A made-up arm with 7 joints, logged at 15 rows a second.
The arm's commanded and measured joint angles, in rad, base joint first. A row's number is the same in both.
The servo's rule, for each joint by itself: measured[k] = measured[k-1] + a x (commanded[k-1-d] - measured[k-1]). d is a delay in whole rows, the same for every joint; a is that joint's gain. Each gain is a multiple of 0.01, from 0.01 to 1. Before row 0 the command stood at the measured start. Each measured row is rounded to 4 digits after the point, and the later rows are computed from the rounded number. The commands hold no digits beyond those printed.
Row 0, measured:
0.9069 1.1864 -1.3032 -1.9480 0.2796 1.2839 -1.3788
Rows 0 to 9, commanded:
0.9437 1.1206 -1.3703 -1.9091 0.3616 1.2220 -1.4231
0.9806 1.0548 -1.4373 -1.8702 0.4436 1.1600 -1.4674
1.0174 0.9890 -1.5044 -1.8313 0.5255 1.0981 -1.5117
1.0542 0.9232 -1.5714 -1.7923 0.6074 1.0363 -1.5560
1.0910 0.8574 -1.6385 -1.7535 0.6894 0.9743 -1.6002
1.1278 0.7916 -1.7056 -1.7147 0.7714 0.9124 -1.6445
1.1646 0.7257 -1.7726 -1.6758 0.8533 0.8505 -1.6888
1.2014 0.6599 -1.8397 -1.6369 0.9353 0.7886 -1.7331
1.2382 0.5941 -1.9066 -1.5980 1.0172 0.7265 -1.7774
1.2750 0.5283 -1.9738 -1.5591 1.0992 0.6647 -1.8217
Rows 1 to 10, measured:
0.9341 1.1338 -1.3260 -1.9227 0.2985 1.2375 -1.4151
0.9685 1.0706 -1.3638 -1.8886 0.3319 1.1794 -1.4580
1.0047 1.0053 -1.4116 -1.8514 0.3764 1.1184 -1.5020
1.0413 0.9396 -1.4659 -1.8130 0.4295 1.0568 -1.5463
1.0781 0.8738 -1.5246 -1.7743 0.4893 0.9949 -1.5905
1.1149 0.8080 -1.5861 -1.7356 0.5542 0.9330 -1.6348
1.1517 0.7422 -1.6495 -1.6967 0.6230 0.8711 -1.6791
1.1885 0.6764 -1.7142 -1.6578 0.6948 0.8092 -1.7234
1.2253 0.6106 -1.7796 -1.6189 0.7690 0.7472 -1.7677
1.2621 0.5448 -1.8456 -1.5800 0.8449 0.6853 -1.8120
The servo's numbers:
d 0
a 0.74 0.80 0.34 0.65 0.23 0.75 0.82

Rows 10 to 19, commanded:
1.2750 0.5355 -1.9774 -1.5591 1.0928 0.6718 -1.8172
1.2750 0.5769 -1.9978 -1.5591 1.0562 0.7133 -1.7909
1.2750 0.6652 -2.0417 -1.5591 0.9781 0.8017 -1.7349
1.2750 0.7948 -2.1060 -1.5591 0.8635 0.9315 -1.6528
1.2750 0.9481 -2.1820 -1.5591 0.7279 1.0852 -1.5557
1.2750 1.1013 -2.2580 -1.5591 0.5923 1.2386 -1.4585
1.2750 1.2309 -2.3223 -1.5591 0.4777 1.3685 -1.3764
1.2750 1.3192 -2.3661 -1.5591 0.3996 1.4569 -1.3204
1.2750 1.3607 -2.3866 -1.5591 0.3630 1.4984 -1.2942
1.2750 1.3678 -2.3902 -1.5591 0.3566 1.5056 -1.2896
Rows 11 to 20, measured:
1.2716 0.5374 -1.8904 -1.5664 0.9019 0.6752 -1.8163
1.2741 0.5690 -1.9269 -1.5617 0.9374 0.7038 -1.7955
1.2748 0.6460 -1.9659 -1.5600 0.9468 0.7772 -1.7458
1.2749 0.7650 -2.0135 -1.5594 0.9276 0.8929 -1.6695
1.2750 0.9115 -2.0708 -1.5592 0.8817 1.0371 -1.5762
1.2750 1.0633 -2.1344 -1.5591 0.8151 1.1882 -1.4797
1.2750 1.1974 -2.1983 -1.5591 0.7375 1.3234 -1.3950
1.2750 1.2948 -2.2554 -1.5591 0.6598 1.4235 -1.3338
1.2750 1.3475 -2.3000 -1.5591 0.5915 1.4797 -1.3013
1.2750 1.3637 -2.3307 -1.5591 0.5375 1.4991 -1.2917

